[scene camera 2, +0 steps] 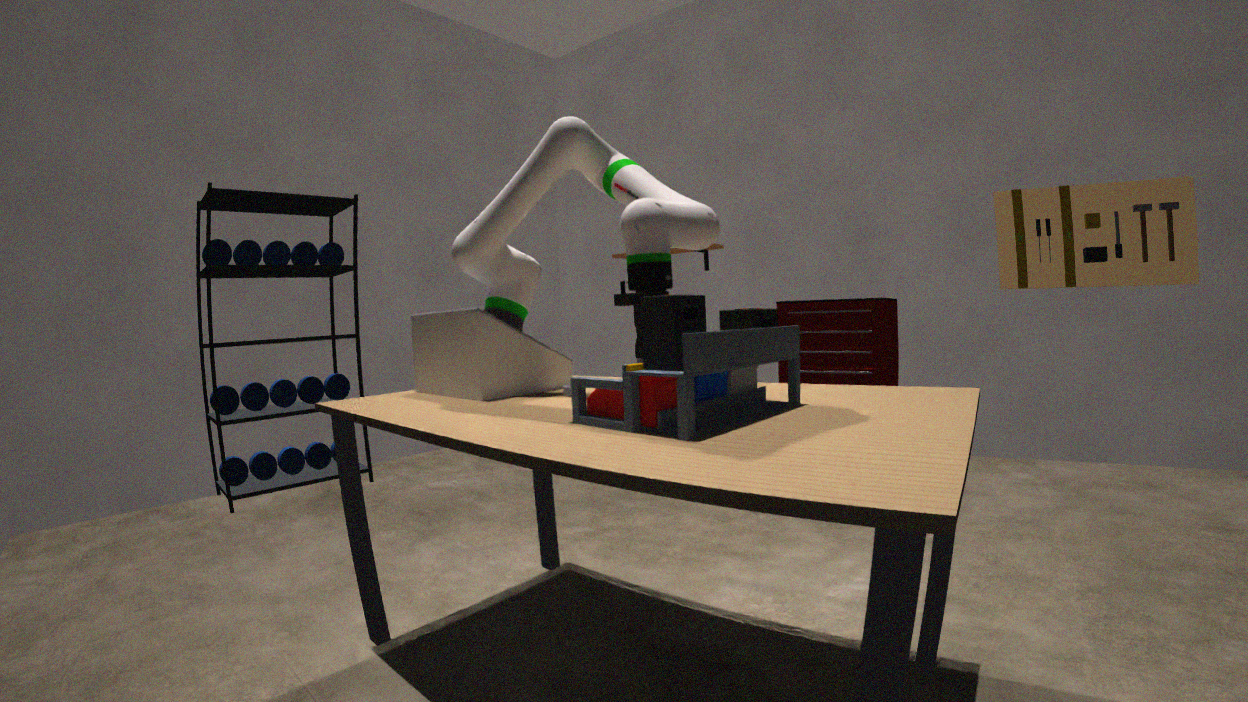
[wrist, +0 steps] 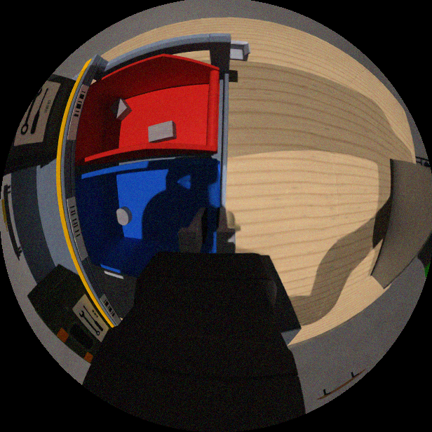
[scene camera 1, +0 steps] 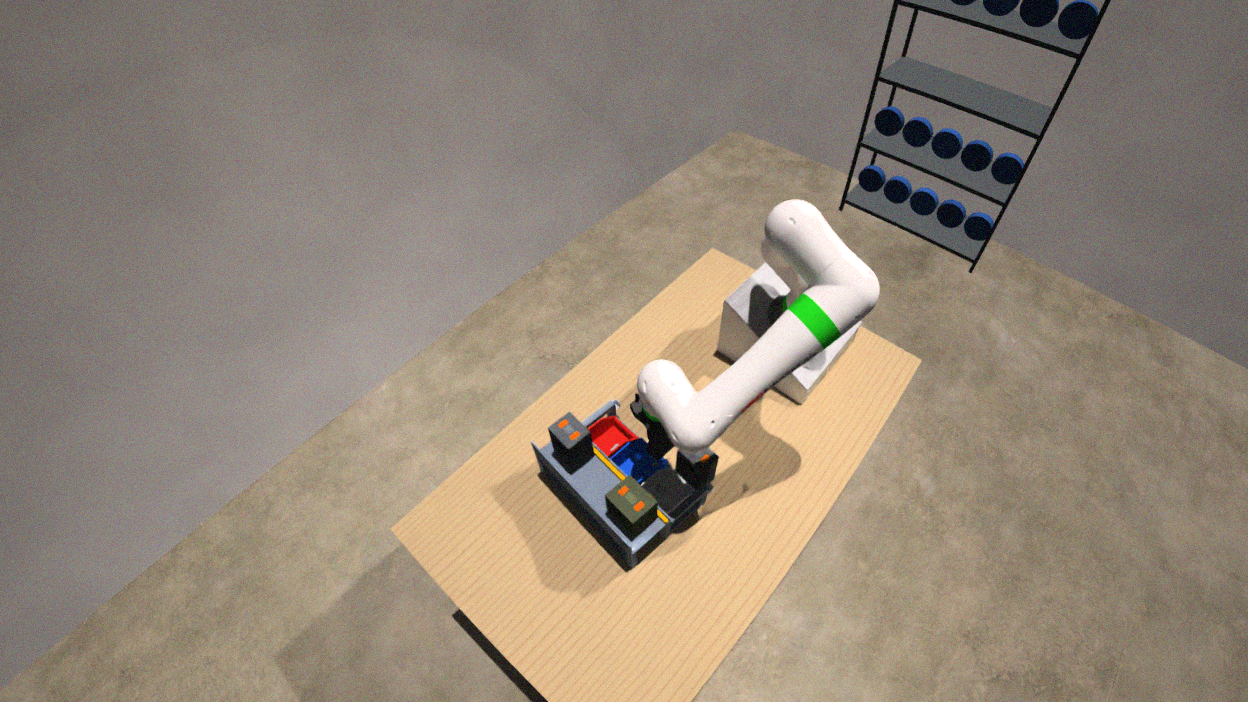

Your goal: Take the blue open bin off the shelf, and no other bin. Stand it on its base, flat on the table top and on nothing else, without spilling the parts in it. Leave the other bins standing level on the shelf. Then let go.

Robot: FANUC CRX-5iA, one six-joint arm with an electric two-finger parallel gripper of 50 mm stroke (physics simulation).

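Places are measured from the arm's base along level axes (x ahead, y left, z up), in centimetres.
Pixels of known places: gripper, fingertip midpoint: (scene camera 1: 654,453); arm's base, origin of the base link: (scene camera 2: 497,335).
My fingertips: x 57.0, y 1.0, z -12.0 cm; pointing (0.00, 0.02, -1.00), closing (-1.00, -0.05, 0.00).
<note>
Ahead of a thing's pixels: the offset from my fingertips to its middle. "pt": to the spot under its first point. Level surfaces: height alone.
The blue open bin {dx +8.1, dy -0.2, dz +1.1 cm} (scene camera 1: 630,462) (scene camera 2: 711,385) (wrist: 131,187) is in the middle of the grey shelf (scene camera 1: 582,516) (scene camera 2: 741,350) (wrist: 225,125), upright as far as I can see, with a round grey part (wrist: 124,216) inside. My gripper (scene camera 1: 656,449) (wrist: 212,217) points down and is shut on the bin's front wall, one finger inside and one outside. Its fingertips are hidden in scene view 2. Whether the bin's base touches the shelf cannot be told. The red bin {dx +8.6, dy -11.5, dz +0.5 cm} (scene camera 1: 612,433) (scene camera 2: 658,397) (wrist: 167,107) stands beside it with two grey parts. A black bin {dx +8.2, dy +10.9, dz +0.5 cm} (scene camera 1: 668,491) is on its other side.
Dark boxes {pt dx +20.0, dy -8.5, dz +18.3 cm} (scene camera 1: 571,443) {dx +18.1, dy +11.1, dz +11.2 cm} (scene camera 1: 630,508) (wrist: 37,120) (wrist: 75,305) stand on the shelf's upper level. A yellow-edged rail (wrist: 61,185) runs behind the bins. The wooden table top {dz -3.9 cm} (scene camera 1: 488,523) (scene camera 2: 855,436) (wrist: 300,190) extends in front of the bins towards the robot's pale base (scene camera 1: 741,327) (scene camera 2: 471,357).
</note>
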